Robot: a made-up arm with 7 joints.
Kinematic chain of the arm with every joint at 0, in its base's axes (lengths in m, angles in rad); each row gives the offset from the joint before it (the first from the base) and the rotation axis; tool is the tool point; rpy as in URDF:
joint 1: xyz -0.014 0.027 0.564 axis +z
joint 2: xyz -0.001 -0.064 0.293 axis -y
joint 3: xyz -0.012 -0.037 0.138 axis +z
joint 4: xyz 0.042 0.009 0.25 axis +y
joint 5: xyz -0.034 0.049 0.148 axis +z
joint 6: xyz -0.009 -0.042 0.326 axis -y
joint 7: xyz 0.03 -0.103 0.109 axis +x
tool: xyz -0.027 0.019 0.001 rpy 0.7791 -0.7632 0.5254
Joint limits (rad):
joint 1: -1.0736..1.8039
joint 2: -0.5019..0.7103
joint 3: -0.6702..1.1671
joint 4: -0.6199..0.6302
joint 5: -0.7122..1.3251
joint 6: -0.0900..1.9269
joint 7: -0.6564..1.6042
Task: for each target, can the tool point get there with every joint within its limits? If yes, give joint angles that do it. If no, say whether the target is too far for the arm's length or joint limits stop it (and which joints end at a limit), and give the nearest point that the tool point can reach.
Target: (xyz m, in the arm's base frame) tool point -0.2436 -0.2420 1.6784
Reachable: yes | joints -0.1976 -0.1431 0.5944 -0.3930 -0.3956 1.2377 1.0036
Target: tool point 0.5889 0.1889 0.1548
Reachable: no: joint limits stop it (at a limit: joint 2, joint 4, joint 5, joint 6, joint 7) | nearest point 0.6195 0.1971 1.2899 | short by 1.136 m
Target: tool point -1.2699 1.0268 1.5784
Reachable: no: too far | nearest point -0.6731 0.5517 1.3470 | short by 0.797 m
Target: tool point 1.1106 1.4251 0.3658
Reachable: no: too far | nearest point 0.4986 0.6642 1.3416 | short by 1.380 m
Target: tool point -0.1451 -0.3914 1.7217
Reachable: yes | joints 0.8742 0.4597 -0.2311 0.2349 -0.1433 0.7284 -0.4385
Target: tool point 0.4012 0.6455 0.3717
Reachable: no: joint limits stop it (at a limit: joint 2, joint 4, joint 5, joint 6, joint 7) | nearest point 0.3528 0.5734 1.2899 | short by 0.922 m
